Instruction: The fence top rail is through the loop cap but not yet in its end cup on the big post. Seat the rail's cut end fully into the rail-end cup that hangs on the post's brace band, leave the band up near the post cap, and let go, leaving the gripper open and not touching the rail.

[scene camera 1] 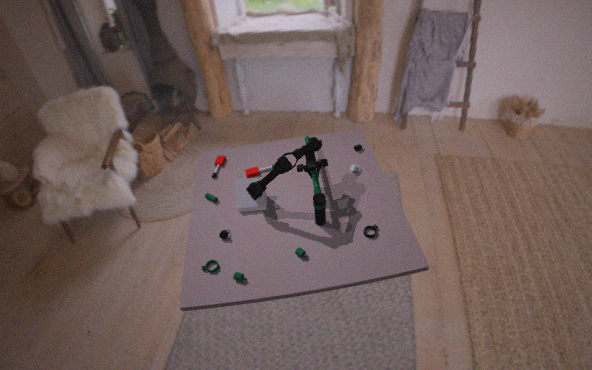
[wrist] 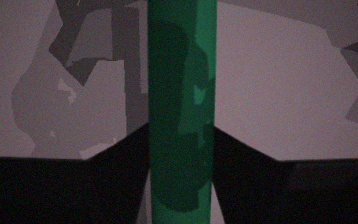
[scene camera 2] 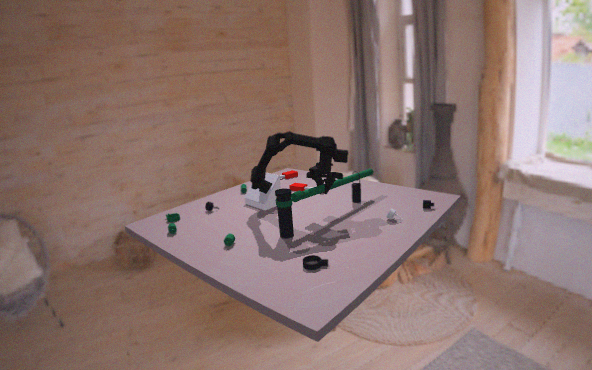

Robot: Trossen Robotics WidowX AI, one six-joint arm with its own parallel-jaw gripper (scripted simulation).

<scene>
The pictures show: the gripper and a green top rail.
</scene>
